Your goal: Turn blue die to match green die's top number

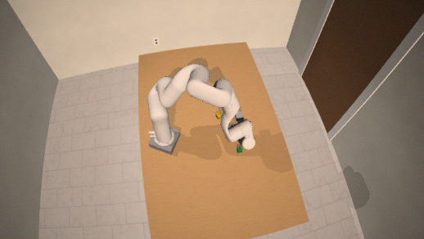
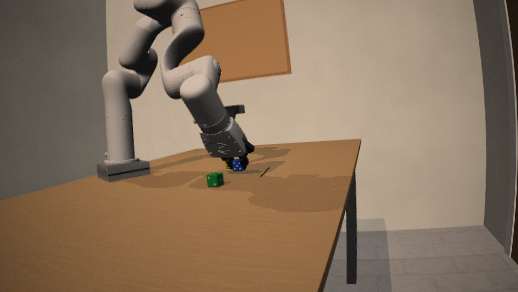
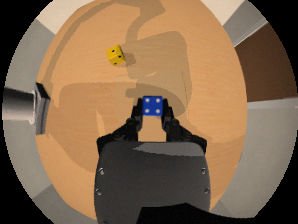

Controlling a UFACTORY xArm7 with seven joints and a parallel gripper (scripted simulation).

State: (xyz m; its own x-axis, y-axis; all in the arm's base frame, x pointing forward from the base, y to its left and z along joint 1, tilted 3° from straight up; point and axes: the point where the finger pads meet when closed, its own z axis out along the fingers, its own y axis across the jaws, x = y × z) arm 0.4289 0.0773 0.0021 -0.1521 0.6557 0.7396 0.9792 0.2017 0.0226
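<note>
The blue die lies 1 cm to the left of my hand and 1 cm below it. Also, from my hand: green die (13 cm to the right, 2 cm below, 2 cm ahead); yellow die (10 cm to the left, 10 cm behind, 2 cm below).
</note>
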